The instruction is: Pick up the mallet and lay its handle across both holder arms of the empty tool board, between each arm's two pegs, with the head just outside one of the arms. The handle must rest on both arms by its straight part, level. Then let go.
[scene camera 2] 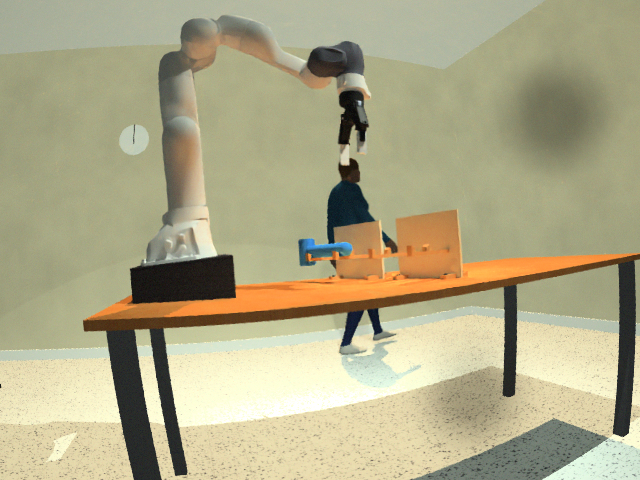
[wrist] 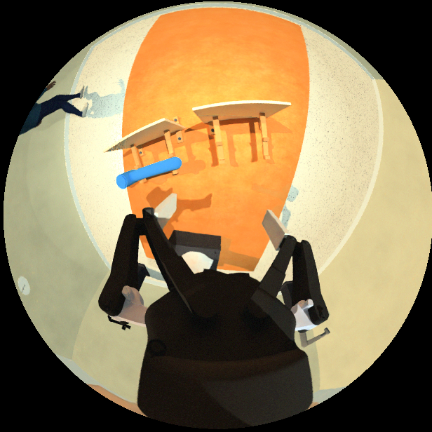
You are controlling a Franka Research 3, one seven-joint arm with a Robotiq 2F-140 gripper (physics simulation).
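Observation:
The blue mallet (scene camera 2: 325, 250) (wrist: 152, 170) lies across the two holder arms of one upright tool board (scene camera 2: 357, 236) (wrist: 149, 133). Its head (scene camera 2: 306, 252) (wrist: 122, 180) is outside one arm, on the left in both views. The empty tool board (scene camera 2: 433, 235) (wrist: 240, 108) stands beside it, on the right in both views. In the wrist view its two arms, one arm (wrist: 218, 142) and the other arm (wrist: 264, 135), stick out toward the gripper side with small pegs. My gripper (scene camera 2: 353, 150) (wrist: 221, 208) is open and empty, high above the table and the mallet, pointing down.
Both boards stand on the orange table (scene camera 2: 273, 299) (wrist: 215, 60). The robot's black base block (scene camera 2: 183, 279) (wrist: 200, 240) is at the near end of the table in the wrist view. A person (scene camera 2: 347, 206) (wrist: 60, 104) is on the floor beyond the table.

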